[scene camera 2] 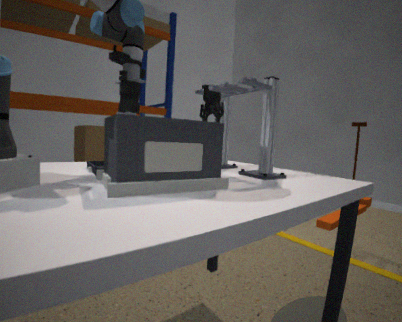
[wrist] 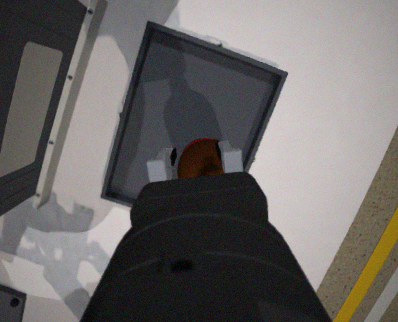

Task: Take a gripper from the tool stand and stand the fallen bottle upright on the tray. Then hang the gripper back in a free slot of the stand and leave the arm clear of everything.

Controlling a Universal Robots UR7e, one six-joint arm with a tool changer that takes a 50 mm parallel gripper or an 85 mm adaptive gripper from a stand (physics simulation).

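Places are measured from the arm's base along level axes (x up, y left, z back), in centimetres.
Pixels of known places: hand at its tool point: (scene camera 2: 130, 78).
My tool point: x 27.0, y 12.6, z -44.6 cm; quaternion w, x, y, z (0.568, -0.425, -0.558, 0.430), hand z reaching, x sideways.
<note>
Ahead of a thing's pixels: the offset from my tool point to its middle. "spot": to the spot under its first point.
My gripper (wrist: 195, 161), the parallel one, points down over the tray {spot: dx -33.8, dy +4.8, dz +7.9 cm} (wrist: 239, 97) in the wrist view. Its two pale fingers are open, one on each side of the orange-brown bottle {dx -25.6, dy +1.5, dz -0.9 cm} (wrist: 195, 156). A narrow gap shows at the left finger; the right finger is very close to the bottle or overlaps it in view. The bottle is seen end-on from above and looks upright, with a bit of red at its far edge. Its foot is hidden. In scene camera 2 the fingertips and bottle are hidden behind the grey box. The tool stand (scene camera 2: 268, 130) is at the right, with the adaptive gripper (scene camera 2: 212, 106) hanging on it.
The dark grey box {dx -25.6, dy -28.7, dz +5.3 cm} (scene camera 2: 125, 150) (wrist: 70, 77) stands between scene camera 2 and the tray, beside the tray's left side in the wrist view. A brown carton (scene camera 2: 89, 143) shows behind it. A blue and orange rack (scene camera 2: 171, 65) stands at the back.
</note>
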